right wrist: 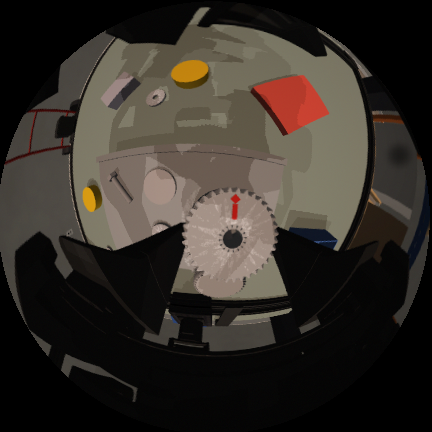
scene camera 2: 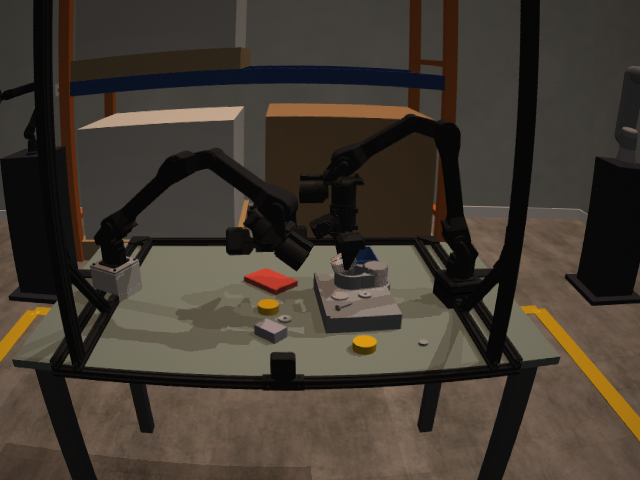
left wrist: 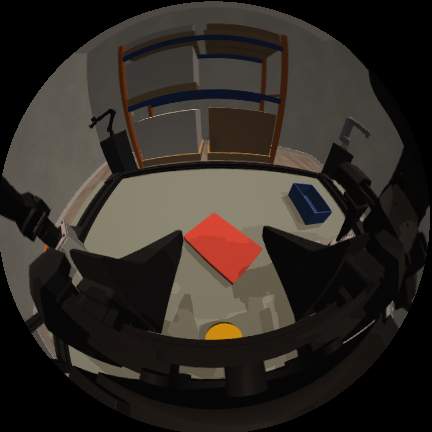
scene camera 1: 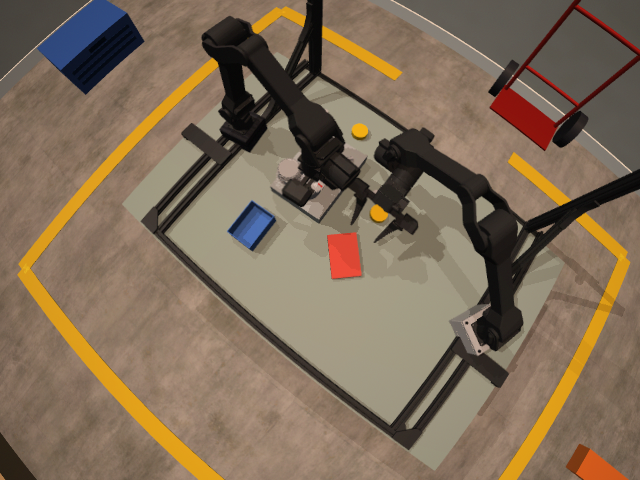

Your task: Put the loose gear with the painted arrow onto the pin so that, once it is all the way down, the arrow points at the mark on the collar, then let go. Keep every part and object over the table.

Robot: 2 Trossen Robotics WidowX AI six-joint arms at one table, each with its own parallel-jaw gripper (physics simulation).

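Frame: origin at the left arm's base, x ahead, y left, z up, level; metres.
Seen in the pictures: left gripper, fingertip midpoint: (left wrist: pixel 223 233) (scene camera 1: pixel 362 233); right gripper, fingertip midpoint: (right wrist: pixel 228 229) (scene camera 2: pixel 343 264) (scene camera 1: pixel 313 182); left arm's base at its link origin: (scene camera 2: pixel 114 262) (left wrist: pixel 55 239) (scene camera 1: pixel 485 329); right arm's base at its link origin: (right wrist: pixel 191 320) (scene camera 2: pixel 460 276) (scene camera 1: pixel 241 123).
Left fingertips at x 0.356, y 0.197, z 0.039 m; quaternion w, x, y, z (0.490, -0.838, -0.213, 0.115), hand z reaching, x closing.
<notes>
Pixels of each thing's top centre, then the offset from my left fingertips to it. "pt": a spot on its surface instead.
- loose gear at its top centre: (right wrist: pixel 233 256) (scene camera 2: pixel 344 253) (scene camera 1: pixel 312 177) 0.005 m down, 0.183 m ahead, 0.049 m left
- grey collar at a spot on its surface: (scene camera 2: pixel 347 281) pt 0.062 m down, 0.205 m ahead, 0.020 m left
- base block at its top centre: (right wrist: pixel 164 240) (scene camera 2: pixel 359 279) (scene camera 1: pixel 317 163) 0.049 m down, 0.236 m ahead, 0.013 m left
- red slab at its top centre: (left wrist: pixel 222 242) (right wrist: pixel 298 98) (scene camera 2: pixel 270 278) (scene camera 1: pixel 344 255) 0.107 m down, 0.016 m back, 0.046 m left
- second gear at its top centre: (right wrist: pixel 219 285) (scene camera 2: pixel 375 265) (scene camera 1: pixel 288 167) 0.039 m down, 0.251 m ahead, 0.091 m left
- bolt at its top centre: (right wrist: pixel 114 189) (scene camera 2: pixel 344 301) 0.068 m down, 0.232 m ahead, 0.072 m right
- blue bin at its top centre: (right wrist: pixel 313 258) (scene camera 1: pixel 250 223) (scene camera 2: pixel 360 253) (left wrist: pixel 313 196) 0.077 m down, 0.161 m ahead, 0.244 m left
- washer at its top centre: (right wrist: pixel 154 96) (scene camera 2: pixel 284 318) 0.117 m down, 0.107 m ahead, 0.119 m right
- grey brick at its top centre: (right wrist: pixel 114 87) (scene camera 2: pixel 270 326) 0.097 m down, 0.111 m ahead, 0.199 m right
The loose gear (scene camera 1: pixel 317 186) (scene camera 2: pixel 336 262) (right wrist: pixel 210 225) is pale, with a red arrow pointing to the top of the right wrist view. My right gripper (right wrist: pixel 228 229) (scene camera 2: pixel 348 264) is shut on it, one finger on each side, at the grey collar (scene camera 2: pixel 347 281) on the base block (scene camera 1: pixel 318 212) (scene camera 2: pixel 361 322) (right wrist: pixel 255 175). The pin and the collar's mark are hidden under the gear; whether the gear is all the way down cannot be told. My left gripper (scene camera 1: pixel 364 232) (left wrist: pixel 223 233) is open and empty, above the table near the red slab (scene camera 1: pixel 344 255) (scene camera 2: pixel 270 280) (left wrist: pixel 222 247) (right wrist: pixel 292 102).
A second gear (scene camera 1: pixel 288 169) (scene camera 2: pixel 375 271) (right wrist: pixel 219 286) stands beside the collar. A bolt (scene camera 2: pixel 343 306) (right wrist: pixel 121 186) lies on the block. Around it are a blue bin (scene camera 1: pixel 251 225) (left wrist: pixel 310 204), yellow discs (scene camera 2: pixel 268 306) (scene camera 2: pixel 364 344), a washer (scene camera 2: pixel 284 318) and a grey brick (scene camera 2: pixel 270 330).
</notes>
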